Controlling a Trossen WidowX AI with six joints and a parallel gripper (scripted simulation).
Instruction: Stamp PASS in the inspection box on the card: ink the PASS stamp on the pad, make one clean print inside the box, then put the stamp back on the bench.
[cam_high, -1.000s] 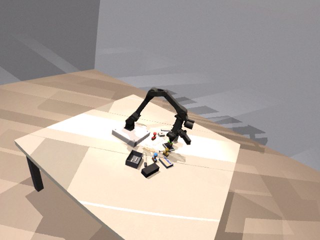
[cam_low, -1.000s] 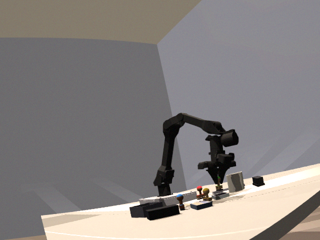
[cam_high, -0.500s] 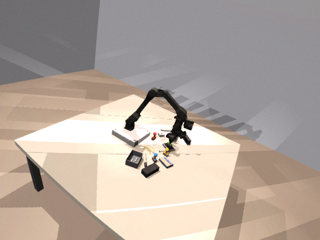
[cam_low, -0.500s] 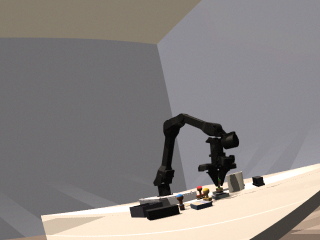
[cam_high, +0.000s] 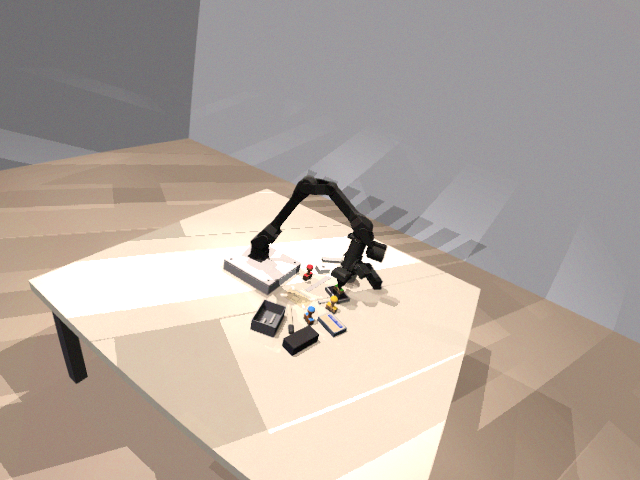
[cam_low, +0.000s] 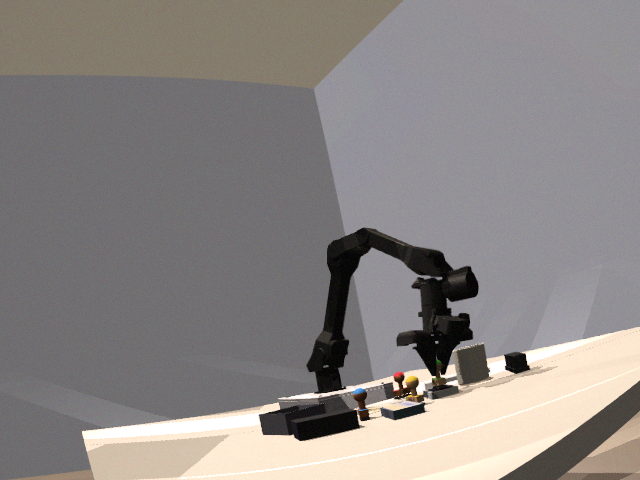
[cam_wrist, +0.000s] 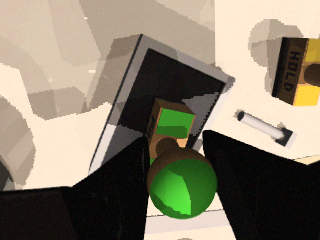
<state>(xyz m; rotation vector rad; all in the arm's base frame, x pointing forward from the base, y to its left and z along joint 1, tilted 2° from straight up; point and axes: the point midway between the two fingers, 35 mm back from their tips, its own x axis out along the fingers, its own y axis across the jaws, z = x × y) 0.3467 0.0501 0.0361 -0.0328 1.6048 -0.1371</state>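
The green-knobbed PASS stamp is 10 mm behind my gripper tip and 10 mm below it. The rest, counted from my gripper tip: ink pad 10 mm behind, 40 mm below; then yellow-knobbed HOLD stamp 10 mm ahead, 90 mm to the right, 30 mm below; then red-knobbed stamp 150 mm behind, 20 mm to the left, 30 mm below.
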